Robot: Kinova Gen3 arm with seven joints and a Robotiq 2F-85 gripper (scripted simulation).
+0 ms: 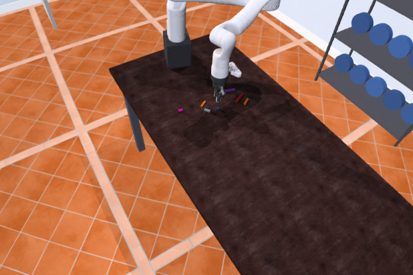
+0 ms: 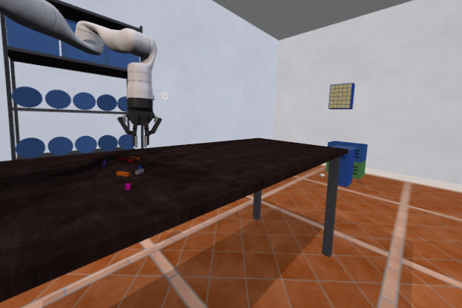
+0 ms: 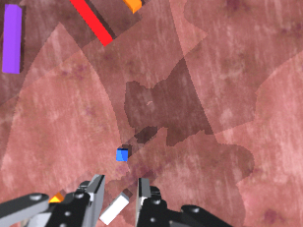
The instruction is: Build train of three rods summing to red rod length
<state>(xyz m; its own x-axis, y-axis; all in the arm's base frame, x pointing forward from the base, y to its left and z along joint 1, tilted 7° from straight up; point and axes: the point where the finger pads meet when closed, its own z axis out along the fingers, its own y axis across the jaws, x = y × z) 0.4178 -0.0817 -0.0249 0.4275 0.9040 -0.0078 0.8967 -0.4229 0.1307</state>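
My gripper is now 140 mm to the left of the magenta rod, 110 mm past it and 90 mm above it. From my hand the other things lie so: red rod 150 mm to the left, 90 mm below, 10 mm ahead; then grey rod 90 mm below, 40 mm to the right, 20 mm behind; then blue rod 90 mm below, 10 mm to the left.
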